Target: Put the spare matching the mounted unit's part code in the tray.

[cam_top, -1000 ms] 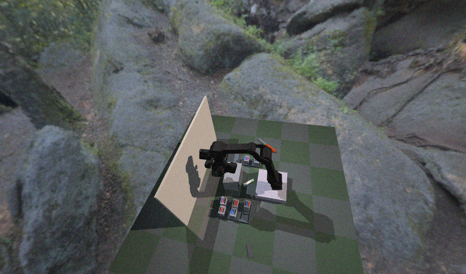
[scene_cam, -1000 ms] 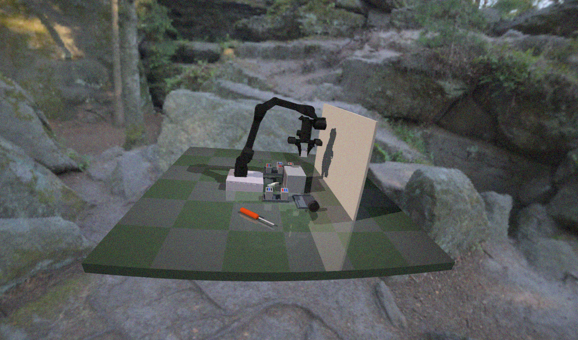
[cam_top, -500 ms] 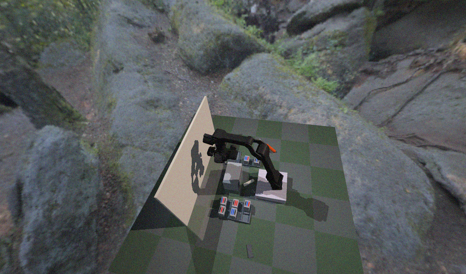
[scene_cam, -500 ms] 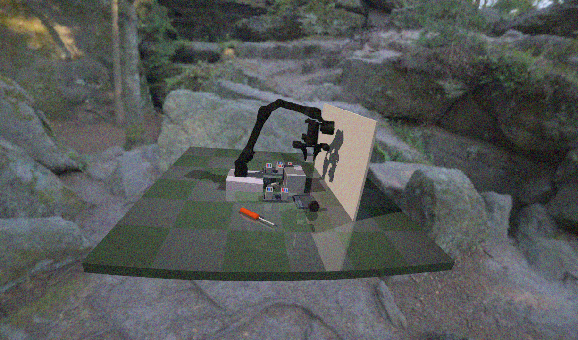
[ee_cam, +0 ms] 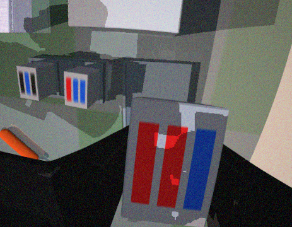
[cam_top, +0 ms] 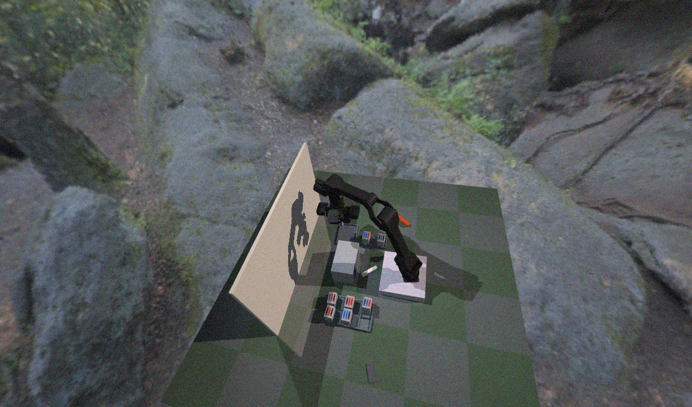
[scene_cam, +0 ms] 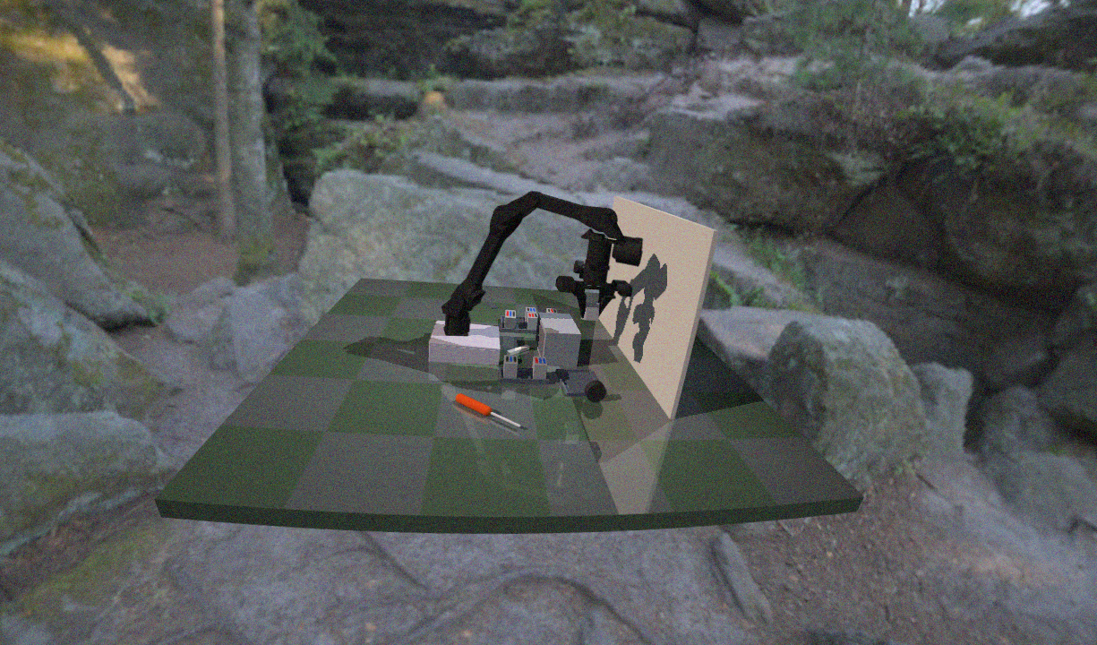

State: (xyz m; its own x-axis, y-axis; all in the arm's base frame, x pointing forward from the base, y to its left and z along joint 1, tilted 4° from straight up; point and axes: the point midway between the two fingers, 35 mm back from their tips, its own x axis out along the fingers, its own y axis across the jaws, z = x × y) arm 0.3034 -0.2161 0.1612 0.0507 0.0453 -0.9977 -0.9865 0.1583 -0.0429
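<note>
Now: the dark tray 20 mm behind my gripper tip, 40 mm to the right of it and 160 mm below it. The rest, counted from my gripper tip: grey mounted unit (20 mm behind, 150 mm to the left, 120 mm below); then beige wall panel (200 mm ahead, 110 mm to the left, 60 mm above).
</note>
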